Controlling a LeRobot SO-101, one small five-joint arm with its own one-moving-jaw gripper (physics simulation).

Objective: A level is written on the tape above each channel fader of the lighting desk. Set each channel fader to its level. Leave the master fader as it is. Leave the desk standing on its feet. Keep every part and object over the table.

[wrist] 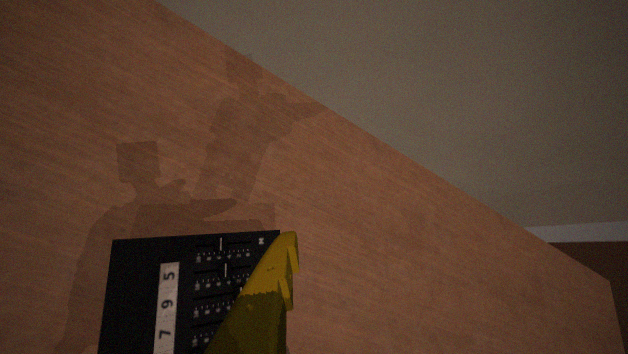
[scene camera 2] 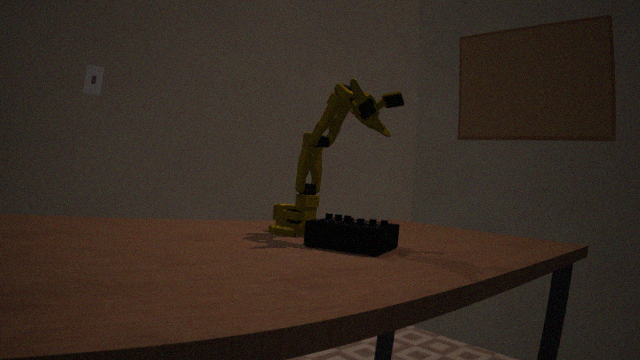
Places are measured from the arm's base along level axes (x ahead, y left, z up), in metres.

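Pixels of known places: hand, its tool point: (wrist: 297,245) (scene camera 2: 388,133); arm's base, origin of its link: (scene camera 2: 296,235).
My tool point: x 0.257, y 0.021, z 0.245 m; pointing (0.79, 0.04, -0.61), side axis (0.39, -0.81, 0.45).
Ahead of a thing's pixels: the offset from my tool point to its top centre. Level surfaces: height alone.
The black lighting desk {0.065 m back, 0.013 m right, 0.176 m down} (scene camera 2: 350,237) (wrist: 135,285) stands level on the table; its feet cannot be made out. In the wrist view, a white tape {0.086 m back, 0.011 m left, 0.190 m down} (wrist: 162,317) carries sideways digits: 5, then one that is 6 or 9, then 7. The master fader {0.002 m ahead, 0.006 m left, 0.176 m down} (wrist: 220,244), in the end row marked M, has its white line near mid-slot. The fader beside the 5 {0.017 m back, 0.008 m right, 0.176 m down} (wrist: 225,270) has its line slightly farther right. Lower faders are largely hidden by the fixed jaw. My gripper (scene camera 2: 371,107) (wrist: 289,245) is fully open and empty, high above the desk; its moving jaw is outside the wrist view.
The wooden table {0.245 m down} (scene camera 2: 175,280) (wrist: 375,200) carries the arm's yellow base (scene camera 2: 286,220), close beside the desk. The table's edge runs diagonally across the wrist view, beyond the desk. Arm shadows fall on the table. A brown board (scene camera 2: 536,82) hangs on the wall.
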